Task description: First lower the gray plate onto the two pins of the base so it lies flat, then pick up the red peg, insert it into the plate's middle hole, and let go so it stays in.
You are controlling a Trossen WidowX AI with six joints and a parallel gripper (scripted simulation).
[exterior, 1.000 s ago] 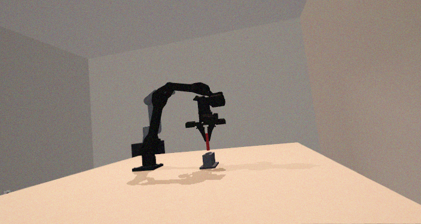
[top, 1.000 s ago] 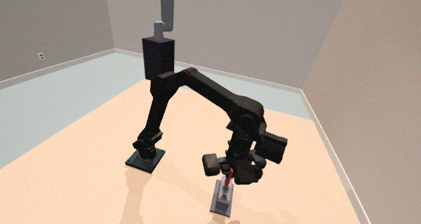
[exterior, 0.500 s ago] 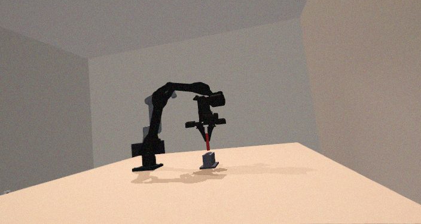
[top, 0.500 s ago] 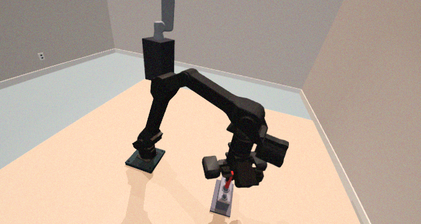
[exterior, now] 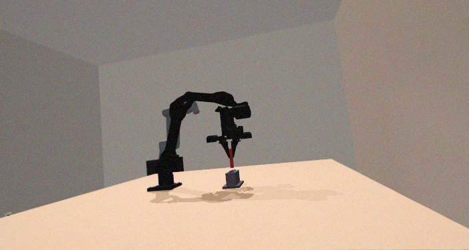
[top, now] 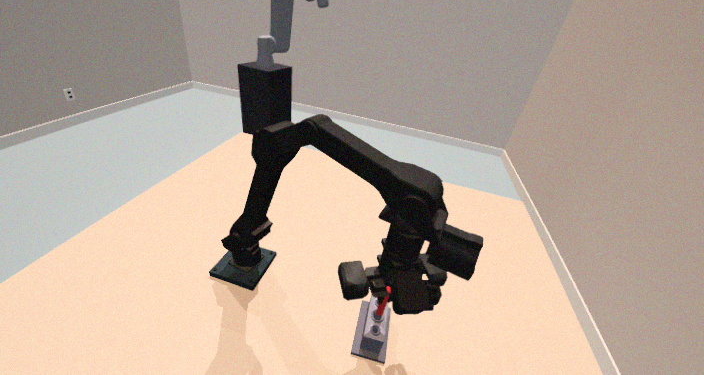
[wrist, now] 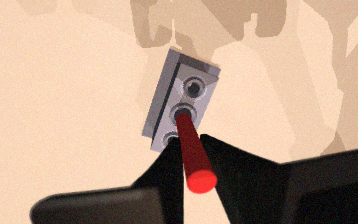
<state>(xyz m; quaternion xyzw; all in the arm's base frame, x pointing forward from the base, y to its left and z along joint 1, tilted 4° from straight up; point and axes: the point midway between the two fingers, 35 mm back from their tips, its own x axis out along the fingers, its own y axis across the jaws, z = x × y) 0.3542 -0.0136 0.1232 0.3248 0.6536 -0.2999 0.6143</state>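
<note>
Right now the red peg is right at my gripper tip. The rest, counted from my gripper tip: gray plate: 70 mm below; then flat base: 110 mm below.
</note>
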